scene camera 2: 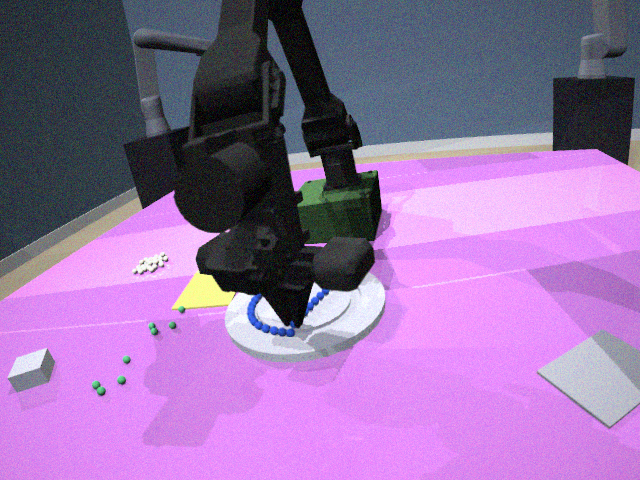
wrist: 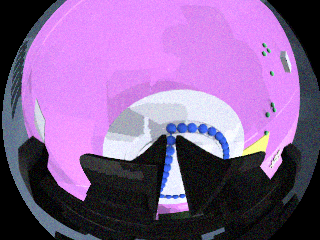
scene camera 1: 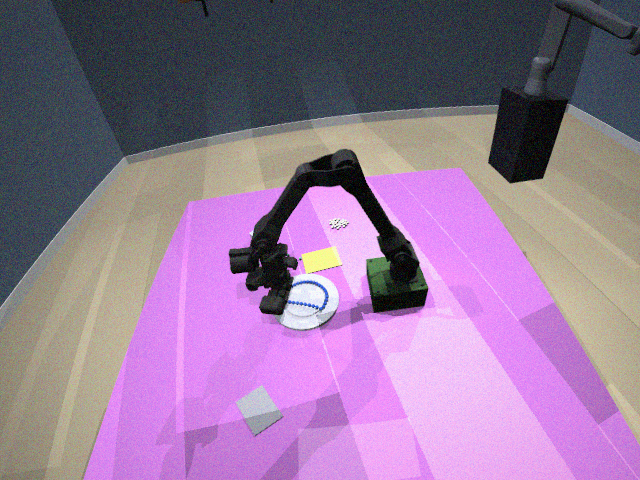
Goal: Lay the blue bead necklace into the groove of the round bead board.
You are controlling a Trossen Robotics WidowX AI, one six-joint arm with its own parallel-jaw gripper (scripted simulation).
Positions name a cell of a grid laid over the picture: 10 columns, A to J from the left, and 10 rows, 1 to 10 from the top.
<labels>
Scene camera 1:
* my gripper: E7
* grey tile: E9
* yellow sheet: F6
</labels>
